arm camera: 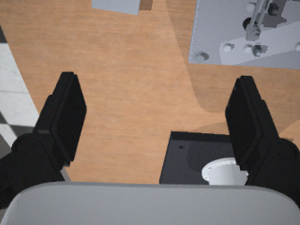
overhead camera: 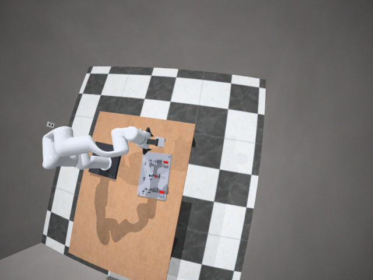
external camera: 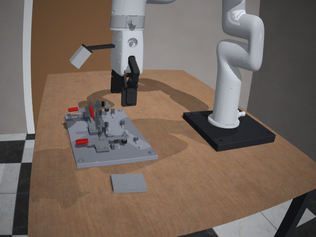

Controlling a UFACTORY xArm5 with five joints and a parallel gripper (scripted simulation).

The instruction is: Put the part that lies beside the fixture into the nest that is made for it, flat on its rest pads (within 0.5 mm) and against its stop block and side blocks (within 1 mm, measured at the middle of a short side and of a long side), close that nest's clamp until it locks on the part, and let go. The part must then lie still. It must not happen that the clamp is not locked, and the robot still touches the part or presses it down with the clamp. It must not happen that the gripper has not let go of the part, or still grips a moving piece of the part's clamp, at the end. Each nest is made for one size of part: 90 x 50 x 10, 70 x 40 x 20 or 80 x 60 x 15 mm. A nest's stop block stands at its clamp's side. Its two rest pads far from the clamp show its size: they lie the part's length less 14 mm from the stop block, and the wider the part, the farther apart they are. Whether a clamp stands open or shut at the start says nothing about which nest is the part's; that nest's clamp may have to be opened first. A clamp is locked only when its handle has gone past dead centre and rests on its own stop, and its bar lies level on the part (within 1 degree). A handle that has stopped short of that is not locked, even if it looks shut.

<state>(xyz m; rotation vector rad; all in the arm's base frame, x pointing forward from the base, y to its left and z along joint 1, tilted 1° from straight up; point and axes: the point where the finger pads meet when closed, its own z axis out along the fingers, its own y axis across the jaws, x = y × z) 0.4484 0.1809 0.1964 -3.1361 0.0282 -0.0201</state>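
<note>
The grey rectangular part lies 5 cm to the left of my hand and 21 cm below it. From my hand the other things lie so: grey fixture plate: 1 cm behind, 22 cm to the right, 21 cm below.
</note>
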